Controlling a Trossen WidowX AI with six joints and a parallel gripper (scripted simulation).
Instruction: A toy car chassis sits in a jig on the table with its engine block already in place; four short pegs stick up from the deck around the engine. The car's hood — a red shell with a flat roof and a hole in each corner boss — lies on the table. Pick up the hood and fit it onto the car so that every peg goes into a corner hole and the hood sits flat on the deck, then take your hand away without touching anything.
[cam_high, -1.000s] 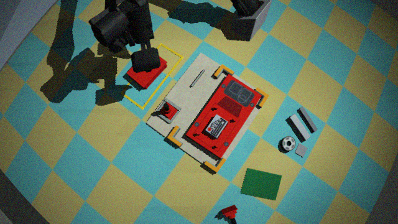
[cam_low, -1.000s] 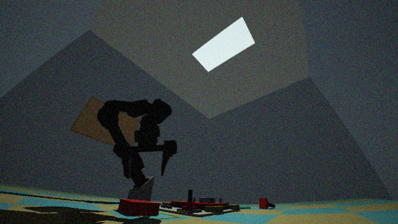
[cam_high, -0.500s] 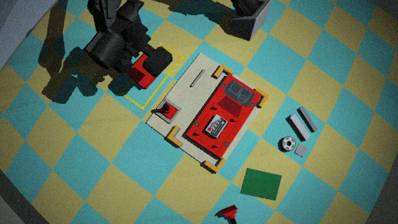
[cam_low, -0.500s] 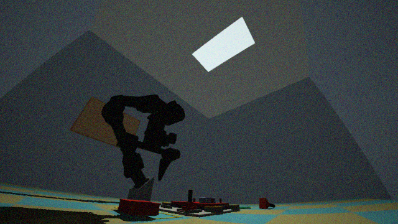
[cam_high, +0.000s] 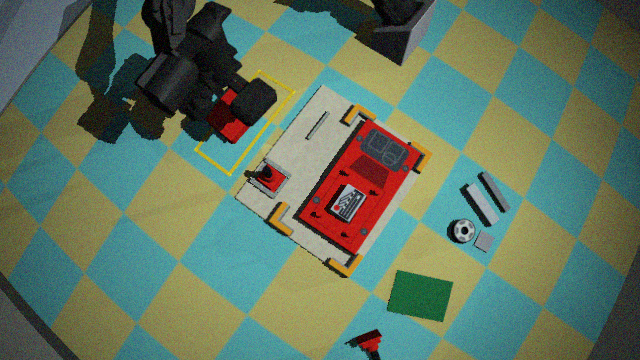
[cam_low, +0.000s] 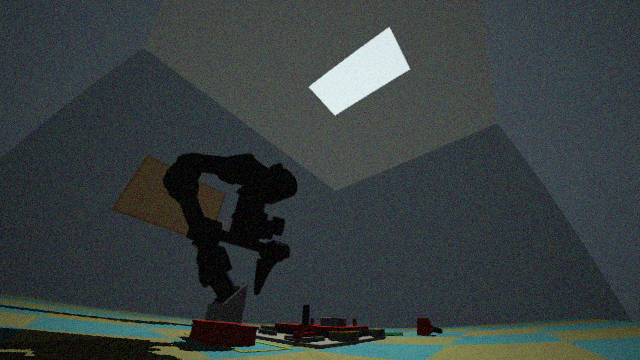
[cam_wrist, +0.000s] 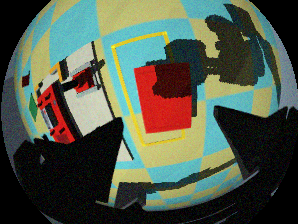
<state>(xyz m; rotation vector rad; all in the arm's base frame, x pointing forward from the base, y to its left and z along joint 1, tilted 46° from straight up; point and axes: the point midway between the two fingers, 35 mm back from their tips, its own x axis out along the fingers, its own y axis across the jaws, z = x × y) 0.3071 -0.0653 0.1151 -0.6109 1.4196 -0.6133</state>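
The red hood is 60 mm below my gripper tip. Also, from my gripper tip: grey engine block: 260 mm to the left, 50 mm below, 10 mm ahead; jig: 220 mm to the left, 60 mm below, 10 mm behind.
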